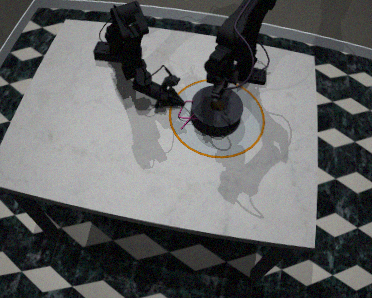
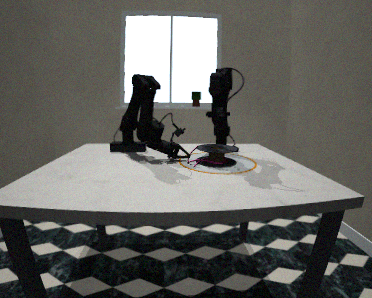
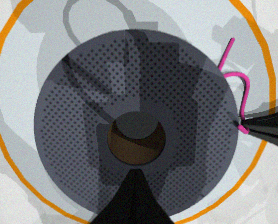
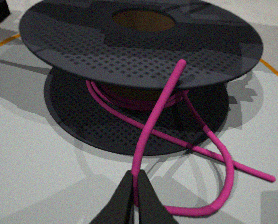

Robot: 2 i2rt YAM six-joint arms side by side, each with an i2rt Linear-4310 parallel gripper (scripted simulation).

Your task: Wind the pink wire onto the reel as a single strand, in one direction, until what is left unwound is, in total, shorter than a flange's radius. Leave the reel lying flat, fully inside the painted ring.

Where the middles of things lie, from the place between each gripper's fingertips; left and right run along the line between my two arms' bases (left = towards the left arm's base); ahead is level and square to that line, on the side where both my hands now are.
Labels:
My left hand is 10 cm above the dark reel [image 1: 220,123].
Right now my right hand is 10 mm short of the dark reel, 130 mm to the right of it and 10 mm below it.

